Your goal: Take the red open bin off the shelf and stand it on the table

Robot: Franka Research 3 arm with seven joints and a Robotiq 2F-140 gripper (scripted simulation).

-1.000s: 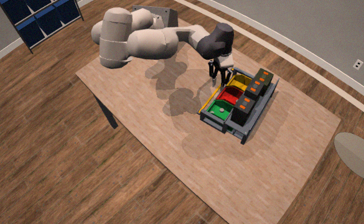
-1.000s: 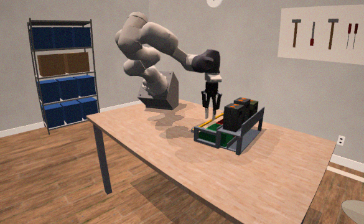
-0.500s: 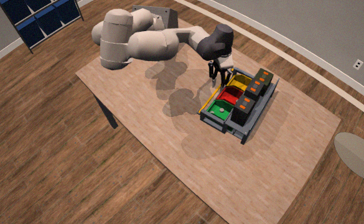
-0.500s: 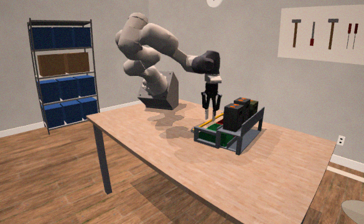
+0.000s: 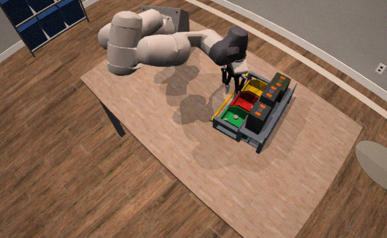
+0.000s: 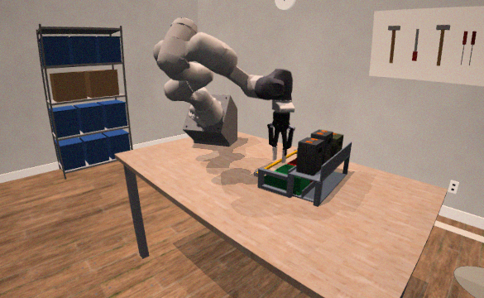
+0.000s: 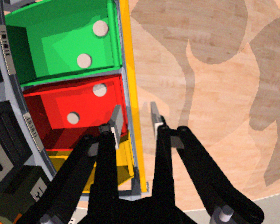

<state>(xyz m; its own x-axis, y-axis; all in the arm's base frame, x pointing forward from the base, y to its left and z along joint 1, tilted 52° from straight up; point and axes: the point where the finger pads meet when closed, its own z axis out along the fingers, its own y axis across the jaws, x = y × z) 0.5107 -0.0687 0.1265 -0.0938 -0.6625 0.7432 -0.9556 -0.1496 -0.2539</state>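
Now: hand 30 mm above the yellow bar. Round my hand: red open bin (110 mm ahead, 10 mm to the right, 50 mm below); then yellow bin (120 mm ahead, 100 mm to the left, 50 mm below); then green bin (90 mm ahead, 120 mm to the right, 50 mm below).
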